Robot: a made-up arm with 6 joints.
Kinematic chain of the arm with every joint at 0, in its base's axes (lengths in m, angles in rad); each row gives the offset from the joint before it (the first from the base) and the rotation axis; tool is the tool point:
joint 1: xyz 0 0 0.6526 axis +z
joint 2: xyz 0.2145 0 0 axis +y
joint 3: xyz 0 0 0.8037 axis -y
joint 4: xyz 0 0 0.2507 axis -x
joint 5: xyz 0.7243 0 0 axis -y
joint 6: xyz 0.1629 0 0 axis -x
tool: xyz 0 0 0
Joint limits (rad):
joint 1: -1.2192..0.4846
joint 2: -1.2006..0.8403
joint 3: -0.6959..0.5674
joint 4: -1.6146..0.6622
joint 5: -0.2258..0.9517
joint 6: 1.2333..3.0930
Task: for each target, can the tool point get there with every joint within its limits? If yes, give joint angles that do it. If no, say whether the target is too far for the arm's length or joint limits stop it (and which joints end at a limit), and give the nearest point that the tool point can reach.
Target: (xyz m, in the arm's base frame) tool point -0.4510 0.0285 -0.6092
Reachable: no: joint limits stop it (at a limit: joint 1, joint 2, joint 3, joint 5) | nearest point 0.3546 -0.9984 0.3138 | short by 1.599 m
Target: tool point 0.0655 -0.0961 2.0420
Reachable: yes | joints -0.9930 -0.7535 0.0314 -0.9640 -0.0176 1.7725
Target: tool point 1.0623 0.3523 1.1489
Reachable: yes | joints 0.3220 0.0437 -0.5714 -1.2634 0.0129 2.9350
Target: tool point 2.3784 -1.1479 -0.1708
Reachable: no: too far | nearest point 1.4038 -0.6775 0.6342 | short by 1.349 m
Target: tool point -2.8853 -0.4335 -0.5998
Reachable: no: too far | nearest point -1.0592 -0.1591 1.6712 | short by 2.927 m
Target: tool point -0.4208 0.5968 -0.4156
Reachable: no: joint limits stop it (at a limit: joint 1, joint 2, joint 3, joint 5) | nearest point 0.9318 0.5117 0.3139 | short by 1.539 m
